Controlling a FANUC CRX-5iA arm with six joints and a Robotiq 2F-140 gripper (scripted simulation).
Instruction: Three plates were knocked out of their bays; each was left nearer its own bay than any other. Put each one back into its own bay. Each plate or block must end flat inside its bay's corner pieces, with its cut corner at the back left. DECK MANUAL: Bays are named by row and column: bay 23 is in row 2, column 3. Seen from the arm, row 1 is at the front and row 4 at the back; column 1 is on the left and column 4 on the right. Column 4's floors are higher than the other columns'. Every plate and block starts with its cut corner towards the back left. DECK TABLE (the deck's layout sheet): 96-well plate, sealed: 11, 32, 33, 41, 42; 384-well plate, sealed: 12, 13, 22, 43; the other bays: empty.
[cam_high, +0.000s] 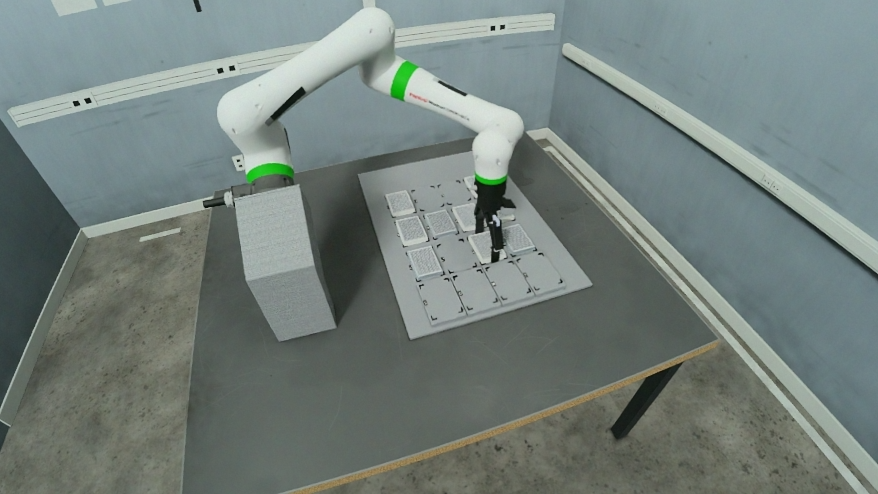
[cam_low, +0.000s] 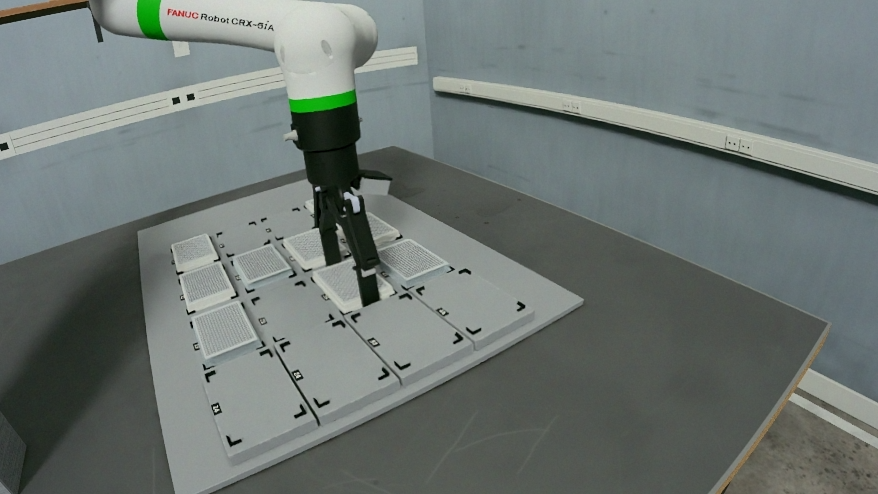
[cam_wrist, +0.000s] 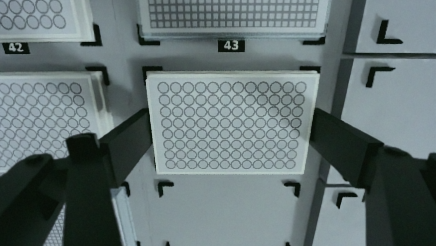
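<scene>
Right now my hand is 6 cm short of the bay label and 2 cm above it. Also, from my hand: 384-well plate (21 cm behind, 1 cm below); label 22 (17 cm to the left, 15 cm behind, 2 cm below).
</scene>
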